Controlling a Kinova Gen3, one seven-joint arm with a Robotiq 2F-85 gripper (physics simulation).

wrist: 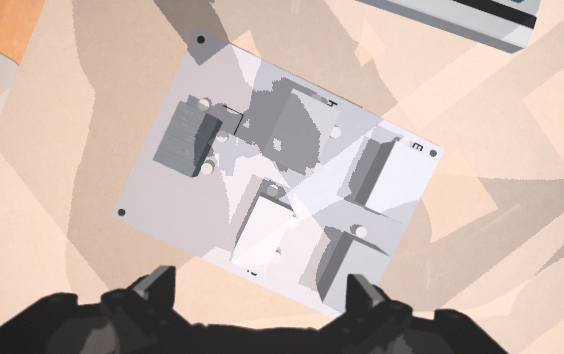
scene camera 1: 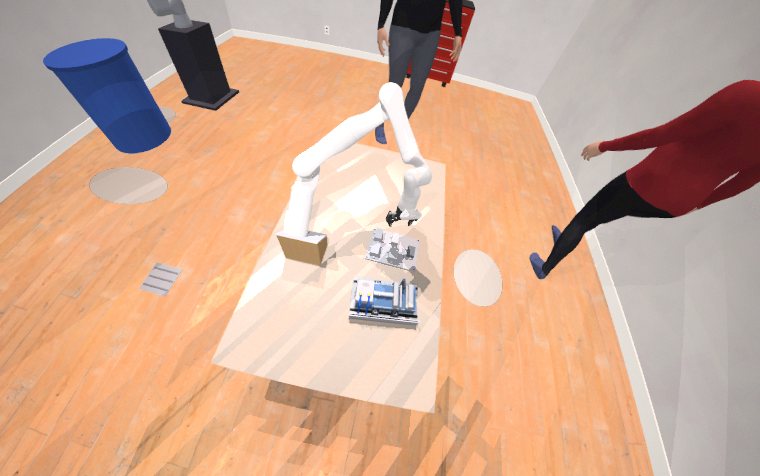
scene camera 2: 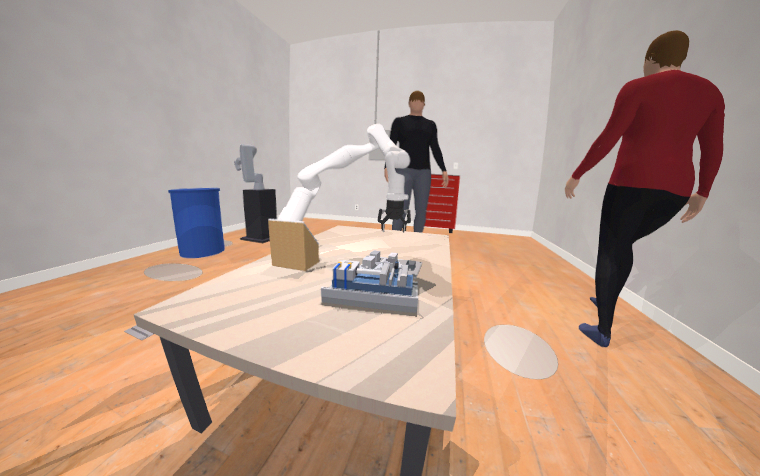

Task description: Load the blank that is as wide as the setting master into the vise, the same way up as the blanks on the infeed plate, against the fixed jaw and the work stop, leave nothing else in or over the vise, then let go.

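Where they show: gripper, between the fingertips: (wrist: 261, 288) (scene camera 1: 399, 225) (scene camera 2: 393, 232); arm's base, origin of its link: (scene camera 1: 296, 233) (scene camera 2: 287, 227).
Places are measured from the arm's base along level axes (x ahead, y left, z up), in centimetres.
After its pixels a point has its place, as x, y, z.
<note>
The infeed plate (scene camera 1: 404, 265) @(50.0, 8.7, -16.0) (wrist: 145, 200) @(53.0, 23.4, -15.9) bears four pale blanks: one (wrist: 300, 135) @(43.1, 12.0, -12.3) by mark 4, one (wrist: 400, 175) @(34.2, 11.2, -12.3) by mark 3, a narrower-looking one (wrist: 262, 230) @(42.4, 20.4, -12.3) near a partly hidden mark, and one (wrist: 357, 265) @(34.0, 19.5, -12.3) partly behind the right finger. A dark grey brushed block (wrist: 180, 140) @(51.9, 16.8, -13.4) (scene camera 1: 411, 251) @(51.7, 16.1, -13.5), apparently the setting master, stands against white pins. My gripper (scene camera 1: 401, 223) @(41.9, 20.9, -1.8) (scene camera 2: 395, 228) @(41.9, 20.9, -1.8) (wrist: 261, 288) @(41.9, 20.9, -1.8) is open and empty, above and beyond the plate's back edge. The blue vise (scene camera 1: 384, 302) @(44.3, -14.2, -10.7) (scene camera 2: 372, 285) @(45.9, -16.4, -11.2) has pale jaws at its right; its jaw gap is too small to read.
The table (scene camera 1: 325, 347) @(26.0, -37.4, -16.7) (scene camera 2: 269, 330) @(27.1, -42.1, -16.7) carries the arm's brown base block (scene camera 1: 302, 248) @(4.3, -4.4, -2.9) (scene camera 2: 293, 245) @(6.2, -4.2, -6.1) at the left. The vise's grey base (wrist: 440, 25) @(35.9, -3.4, -16.0) shows at the wrist view's top right. A person in red (scene camera 1: 695, 151) (scene camera 2: 664, 128) and one in black (scene camera 2: 416, 142) stand beyond the table.
</note>
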